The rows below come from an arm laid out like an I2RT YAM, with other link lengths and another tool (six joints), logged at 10 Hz.
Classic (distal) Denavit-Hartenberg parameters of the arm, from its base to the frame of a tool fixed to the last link. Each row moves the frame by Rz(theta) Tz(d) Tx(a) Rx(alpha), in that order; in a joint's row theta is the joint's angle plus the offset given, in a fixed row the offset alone. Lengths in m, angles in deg.
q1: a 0.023  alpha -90  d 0.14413  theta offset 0
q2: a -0.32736  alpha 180  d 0  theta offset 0
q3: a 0.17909  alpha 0  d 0  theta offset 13.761
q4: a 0.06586  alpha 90  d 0.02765  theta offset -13.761
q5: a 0  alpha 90  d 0.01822  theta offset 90
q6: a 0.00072  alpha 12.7  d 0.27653  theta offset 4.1
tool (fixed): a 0  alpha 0  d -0.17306  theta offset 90
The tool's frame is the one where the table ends.
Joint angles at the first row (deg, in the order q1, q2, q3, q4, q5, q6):
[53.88 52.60 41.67 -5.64 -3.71 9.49]
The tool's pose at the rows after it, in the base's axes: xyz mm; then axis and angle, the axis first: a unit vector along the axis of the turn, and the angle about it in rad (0 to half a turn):
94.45 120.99 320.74 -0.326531 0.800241 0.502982 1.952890
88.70 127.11 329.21 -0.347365 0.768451 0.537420 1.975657
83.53 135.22 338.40 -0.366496 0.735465 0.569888 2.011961
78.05 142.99 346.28 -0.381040 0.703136 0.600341 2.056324
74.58 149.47 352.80 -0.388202 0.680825 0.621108 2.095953
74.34 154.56 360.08 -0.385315 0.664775 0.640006 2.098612
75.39 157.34 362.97 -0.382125 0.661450 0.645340 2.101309
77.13 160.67 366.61 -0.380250 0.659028 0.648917 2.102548
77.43 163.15 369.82 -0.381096 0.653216 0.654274 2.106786
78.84 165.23 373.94 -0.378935 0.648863 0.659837 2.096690
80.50 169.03 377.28 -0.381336 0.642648 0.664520 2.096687
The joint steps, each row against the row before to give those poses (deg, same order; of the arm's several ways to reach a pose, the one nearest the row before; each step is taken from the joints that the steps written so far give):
[0.00 -0.54 0.93 1.21 -4.27 -0.67]
[0.00 0.20 0.99 1.03 -4.67 -0.42]
[0.00 1.00 1.43 0.98 -5.05 -0.06]
[0.00 1.11 1.10 1.31 -5.07 0.49]
[-0.01 1.20 1.13 0.87 -3.75 0.78]
[0.01 0.62 0.37 2.41 -1.55 1.23]
[-0.08 0.55 0.37 0.78 -0.43 0.61]
[-0.01 0.75 0.79 0.38 -0.24 0.39]
[0.00 0.49 0.56 0.46 -0.68 0.27]
[0.00 0.28 0.42 0.91 0.06 0.34]
[0.00 0.81 0.60 0.79 -0.57 0.03]

